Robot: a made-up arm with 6 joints.
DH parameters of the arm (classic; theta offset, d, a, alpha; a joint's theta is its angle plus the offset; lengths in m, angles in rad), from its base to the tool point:
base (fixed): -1.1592 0 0.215 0
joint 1: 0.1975 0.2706 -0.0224 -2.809
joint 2: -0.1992 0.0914 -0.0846 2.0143
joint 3: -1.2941 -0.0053 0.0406 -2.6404
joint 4: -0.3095 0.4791 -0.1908 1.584
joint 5: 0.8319 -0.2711 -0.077 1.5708
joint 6: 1.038 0 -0.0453 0
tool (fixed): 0.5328 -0.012 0 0
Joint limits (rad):
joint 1: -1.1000..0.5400
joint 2: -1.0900..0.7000
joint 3: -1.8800..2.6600
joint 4: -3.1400..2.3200
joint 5: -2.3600..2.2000
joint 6: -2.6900..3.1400
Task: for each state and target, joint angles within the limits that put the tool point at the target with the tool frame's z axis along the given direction. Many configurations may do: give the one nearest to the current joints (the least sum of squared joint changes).
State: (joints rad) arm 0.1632 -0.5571 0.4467 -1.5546 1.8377 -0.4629
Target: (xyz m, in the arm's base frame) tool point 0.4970 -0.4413 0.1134 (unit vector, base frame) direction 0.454 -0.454 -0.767
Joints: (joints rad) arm -0.2403 -0.8212 0.2687 -2.5258 2.0119 -0.3345
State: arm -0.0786 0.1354 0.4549 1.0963 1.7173 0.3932
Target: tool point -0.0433 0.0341 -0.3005 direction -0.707 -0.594 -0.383
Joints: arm -0.0445 0.1190 0.8696 1.6326 1.4598 0.1163
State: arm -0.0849 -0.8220 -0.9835 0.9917 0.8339 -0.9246
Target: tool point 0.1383 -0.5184 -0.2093 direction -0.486 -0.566 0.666
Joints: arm -0.1603 -1.0813 -0.8464 0.1026 0.8561 -0.2433
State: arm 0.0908 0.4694 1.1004 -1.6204 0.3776 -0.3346
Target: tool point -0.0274 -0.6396 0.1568 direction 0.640 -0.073 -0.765
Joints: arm 0.3095 0.4737 -0.0282 -2.1601 1.2460 0.0298
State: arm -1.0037 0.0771 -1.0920 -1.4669 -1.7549 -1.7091
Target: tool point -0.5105 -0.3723 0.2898 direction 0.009 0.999 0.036
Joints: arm -1.1000 -0.8141 -1.0628 -2.3354 -1.4948 -2.5910
